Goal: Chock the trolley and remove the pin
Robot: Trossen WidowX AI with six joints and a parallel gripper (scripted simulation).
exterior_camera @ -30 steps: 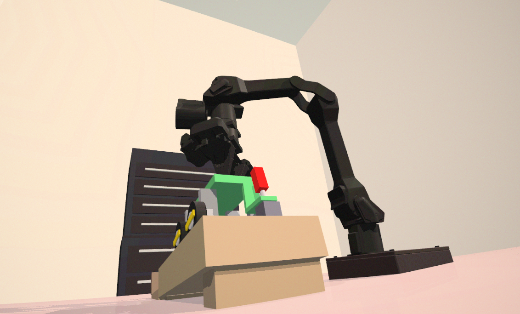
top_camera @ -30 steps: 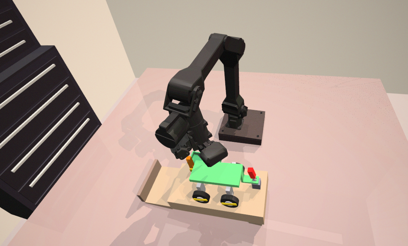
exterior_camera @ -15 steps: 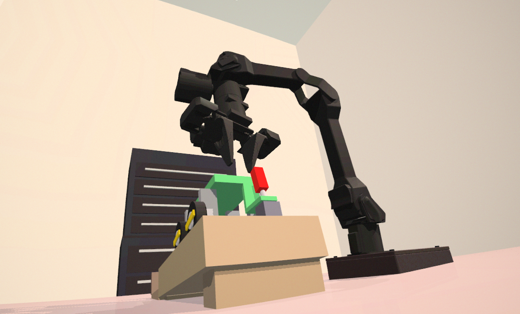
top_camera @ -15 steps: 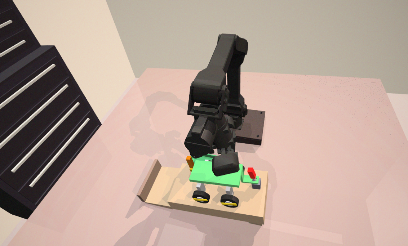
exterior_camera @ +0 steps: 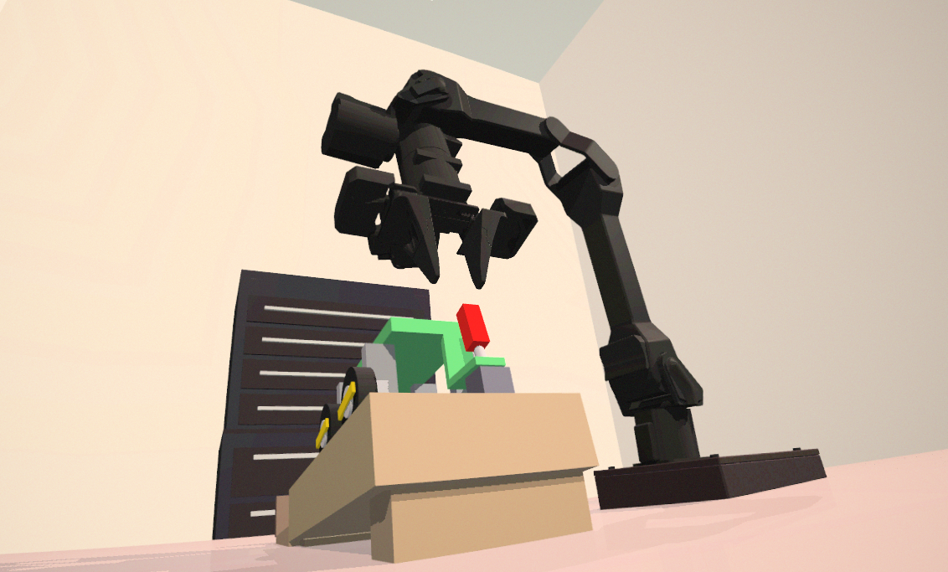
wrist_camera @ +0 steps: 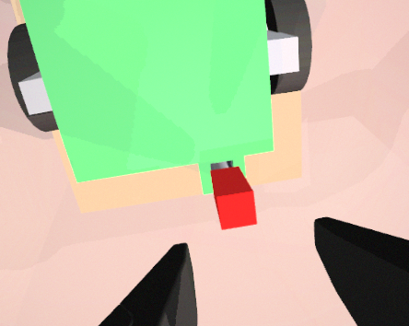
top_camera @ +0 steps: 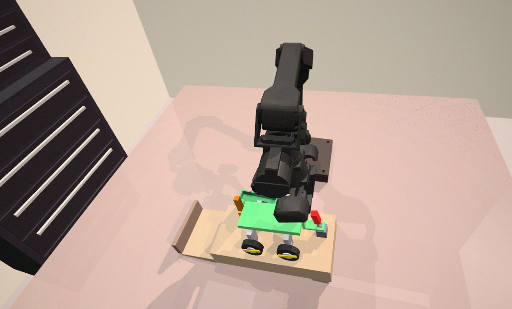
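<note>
Now: the red-headed stop pin 20 mm to the left of my gripper tip and 60 mm below it. Round my gripper tip: yellow chock (20 mm behind, 170 mm to the right, 110 mm below); tan ramp (30 mm ahead, 80 mm to the right, 150 mm below); green trolley (30 mm ahead, 80 mm to the right, 80 mm below).
</note>
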